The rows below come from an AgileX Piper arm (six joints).
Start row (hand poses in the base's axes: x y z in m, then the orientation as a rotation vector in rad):
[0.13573, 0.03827, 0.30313, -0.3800, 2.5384, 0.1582]
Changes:
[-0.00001, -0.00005, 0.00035, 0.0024, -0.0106, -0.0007]
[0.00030, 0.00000, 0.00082, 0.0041, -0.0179, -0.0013]
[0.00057, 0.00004, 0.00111, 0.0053, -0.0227, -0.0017]
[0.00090, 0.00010, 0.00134, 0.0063, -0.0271, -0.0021]
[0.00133, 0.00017, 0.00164, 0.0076, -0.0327, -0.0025]
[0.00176, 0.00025, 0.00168, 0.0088, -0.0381, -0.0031]
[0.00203, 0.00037, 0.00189, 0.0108, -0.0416, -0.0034]
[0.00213, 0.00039, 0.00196, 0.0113, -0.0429, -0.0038]
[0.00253, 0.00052, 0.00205, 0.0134, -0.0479, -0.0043]
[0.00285, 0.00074, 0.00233, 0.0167, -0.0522, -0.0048]
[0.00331, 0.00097, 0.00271, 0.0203, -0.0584, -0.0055]
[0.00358, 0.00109, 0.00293, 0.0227, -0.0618, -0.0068]
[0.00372, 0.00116, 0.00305, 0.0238, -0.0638, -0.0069]
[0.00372, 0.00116, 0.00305, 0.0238, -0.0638, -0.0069]
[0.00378, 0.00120, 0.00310, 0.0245, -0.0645, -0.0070]
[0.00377, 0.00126, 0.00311, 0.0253, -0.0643, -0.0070]
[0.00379, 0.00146, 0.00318, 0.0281, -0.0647, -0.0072]
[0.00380, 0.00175, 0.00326, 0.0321, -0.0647, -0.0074]
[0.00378, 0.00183, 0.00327, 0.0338, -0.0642, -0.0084]
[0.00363, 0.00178, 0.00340, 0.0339, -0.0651, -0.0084]
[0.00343, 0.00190, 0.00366, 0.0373, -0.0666, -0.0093]
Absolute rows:
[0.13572, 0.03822, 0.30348, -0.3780, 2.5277, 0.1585]
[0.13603, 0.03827, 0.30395, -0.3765, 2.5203, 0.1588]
[0.13630, 0.03831, 0.30424, -0.3755, 2.5154, 0.1591]
[0.13663, 0.03837, 0.30447, -0.3746, 2.5110, 0.1592]
[0.13706, 0.03844, 0.30477, -0.3735, 2.5053, 0.1594]
[0.13749, 0.03852, 0.30481, -0.3722, 2.4999, 0.1594]
[0.13776, 0.03864, 0.30502, -0.3710, 2.4961, 0.1610]
[0.13786, 0.03866, 0.30509, -0.3703, 2.4948, 0.1612]
[0.13826, 0.03879, 0.30518, -0.3688, 2.4896, 0.1625]
[0.13858, 0.03901, 0.30546, -0.3668, 2.4849, 0.1654]
[0.13904, 0.03924, 0.30584, -0.3645, 2.4783, 0.1683]
[0.13931, 0.03936, 0.30606, -0.3619, 2.4747, 0.1700]
[0.13945, 0.03943, 0.30618, -0.3613, 2.4726, 0.1708]
[0.13945, 0.03943, 0.30618, -0.3613, 2.4726, 0.1708]
[0.13951, 0.03947, 0.30623, -0.3609, 2.4718, 0.1715]
[0.13950, 0.03953, 0.30624, -0.3606, 2.4718, 0.1726]
[0.13952, 0.03973, 0.30631, -0.3593, 2.4710, 0.1759]
[0.13953, 0.04002, 0.30639, -0.3575, 2.4703, 0.1808]
[0.13951, 0.04010, 0.30640, -0.3556, 2.4706, 0.1826]
[0.13936, 0.04005, 0.30653, -0.3555, 2.4697, 0.1825]
[0.13916, 0.04017, 0.30679, -0.3531, 2.4677, 0.1861]

